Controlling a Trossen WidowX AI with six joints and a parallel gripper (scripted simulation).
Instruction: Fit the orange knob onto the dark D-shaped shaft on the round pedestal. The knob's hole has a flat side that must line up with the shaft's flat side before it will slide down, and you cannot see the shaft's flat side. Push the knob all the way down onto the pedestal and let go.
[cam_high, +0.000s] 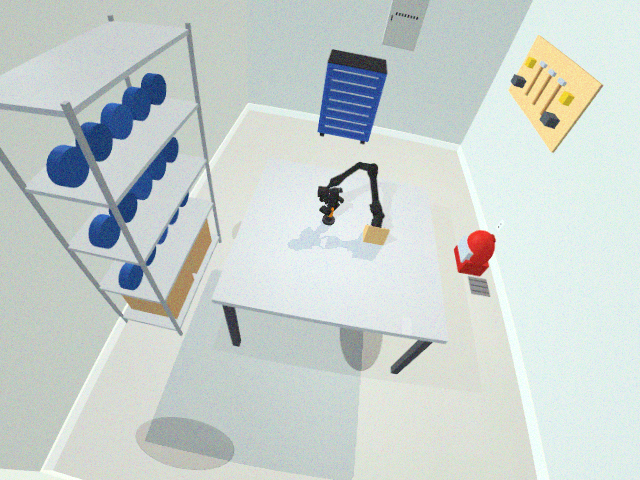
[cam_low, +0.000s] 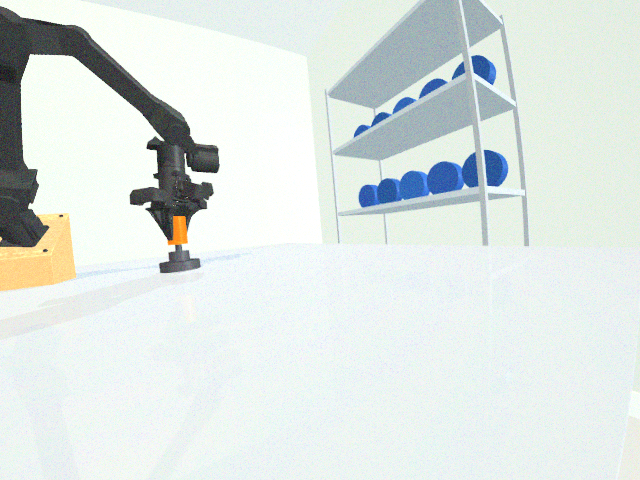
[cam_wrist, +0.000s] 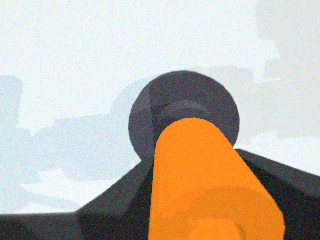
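Right now the round pedestal is 40 mm below my gripper tip. Round my gripper tip: orange knob 20 mm above.
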